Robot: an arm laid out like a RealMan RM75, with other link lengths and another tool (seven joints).
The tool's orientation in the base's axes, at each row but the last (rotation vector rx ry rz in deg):
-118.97, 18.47, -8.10
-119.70, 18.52, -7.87
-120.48, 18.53, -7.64
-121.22, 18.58, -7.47
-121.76, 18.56, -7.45
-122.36, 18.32, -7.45
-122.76, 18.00, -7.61
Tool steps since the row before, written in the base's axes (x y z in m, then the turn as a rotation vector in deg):
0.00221, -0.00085, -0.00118, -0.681, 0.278, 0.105
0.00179, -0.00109, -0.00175, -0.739, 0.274, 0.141
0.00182, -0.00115, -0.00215, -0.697, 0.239, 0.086
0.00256, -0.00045, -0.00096, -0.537, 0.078, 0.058
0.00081, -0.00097, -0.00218, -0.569, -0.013, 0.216
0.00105, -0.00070, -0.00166, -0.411, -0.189, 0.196
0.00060, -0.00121, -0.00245, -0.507, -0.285, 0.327
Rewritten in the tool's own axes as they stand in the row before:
0.00240, 0.00105, 0.00040, -0.735, -0.107, 0.021
0.00208, 0.00172, 0.00041, -0.791, -0.126, -0.014
0.00214, 0.00208, 0.00059, -0.739, -0.069, -0.004
0.00261, 0.00058, 0.00071, -0.539, 0.008, -0.086
0.00112, 0.00218, 0.00058, -0.549, -0.072, -0.252
0.00125, 0.00156, 0.00058, -0.348, 0.009, -0.349
0.00097, 0.00257, 0.00052, -0.417, -0.032, -0.520

